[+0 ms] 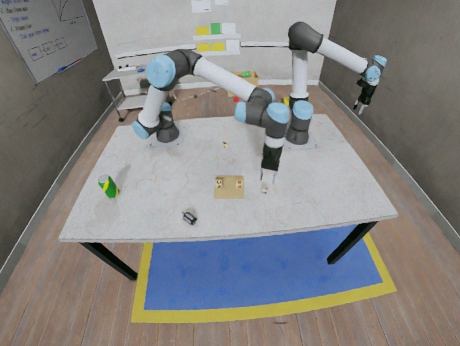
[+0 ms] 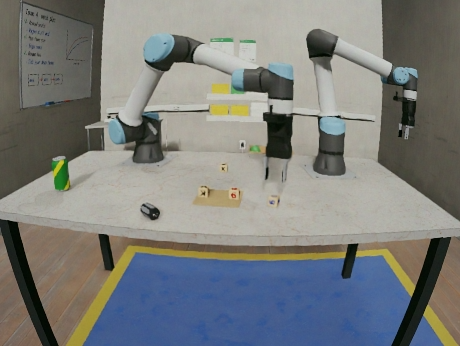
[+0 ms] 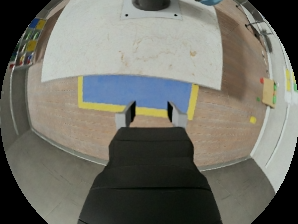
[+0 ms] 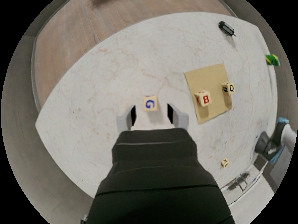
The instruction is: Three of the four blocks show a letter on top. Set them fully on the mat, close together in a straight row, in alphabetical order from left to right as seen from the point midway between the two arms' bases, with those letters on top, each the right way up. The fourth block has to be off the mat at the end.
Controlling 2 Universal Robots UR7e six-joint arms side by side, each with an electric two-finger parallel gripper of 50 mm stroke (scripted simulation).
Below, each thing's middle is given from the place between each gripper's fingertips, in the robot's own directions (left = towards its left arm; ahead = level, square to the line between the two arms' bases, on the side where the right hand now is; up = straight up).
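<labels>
I see that the tan mat (image 4: 210, 78) is 9 cm below my right hand (image 2: 274, 180), 3 cm behind it and 17 cm to the right of it.
My left gripper, for its part, is 18 cm above the tan mat, and it is 80 cm to the left of the mat and 51 cm short of it.
</labels>
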